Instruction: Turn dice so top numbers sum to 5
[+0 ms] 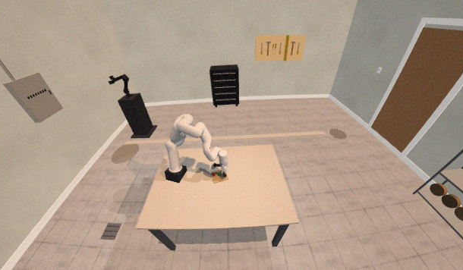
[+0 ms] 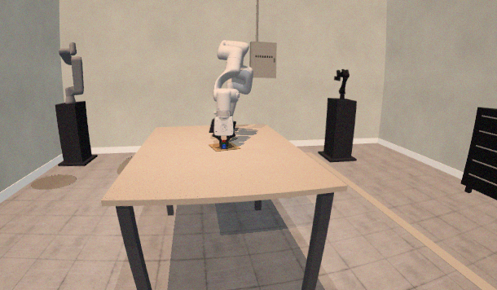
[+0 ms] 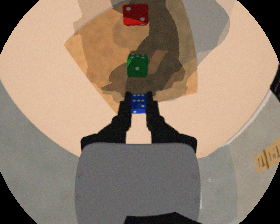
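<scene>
My gripper is now 10 mm above the blue die. Round my hand: red die 100 mm behind, 20 mm below, 10 mm to the left; green die 50 mm behind, 20 mm below; brown mat 50 mm behind, 30 mm below.
</scene>
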